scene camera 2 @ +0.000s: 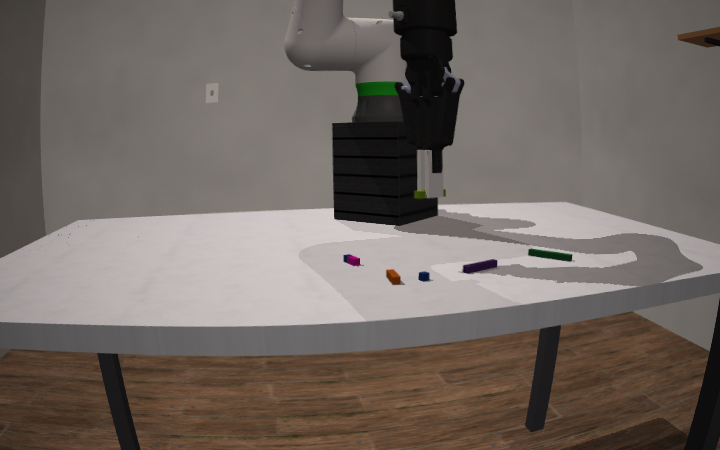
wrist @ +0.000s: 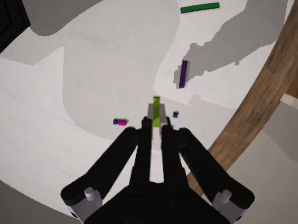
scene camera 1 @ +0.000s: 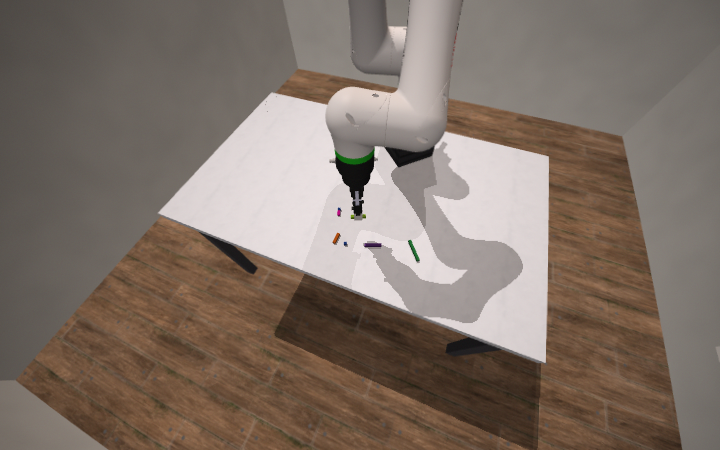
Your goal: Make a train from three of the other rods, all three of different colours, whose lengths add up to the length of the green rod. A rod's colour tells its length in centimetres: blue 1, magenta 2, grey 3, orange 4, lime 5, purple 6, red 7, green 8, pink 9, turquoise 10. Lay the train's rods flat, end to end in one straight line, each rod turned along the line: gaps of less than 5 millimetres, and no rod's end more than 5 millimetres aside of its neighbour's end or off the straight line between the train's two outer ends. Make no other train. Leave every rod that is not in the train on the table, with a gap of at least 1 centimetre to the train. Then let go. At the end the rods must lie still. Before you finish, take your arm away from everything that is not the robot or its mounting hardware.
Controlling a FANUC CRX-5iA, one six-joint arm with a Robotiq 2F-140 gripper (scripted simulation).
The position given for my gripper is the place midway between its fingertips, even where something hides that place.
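I can see my gripper (scene camera 2: 430, 196) in scene camera 2. The wrist view shows my gripper (wrist: 156, 111) as well.
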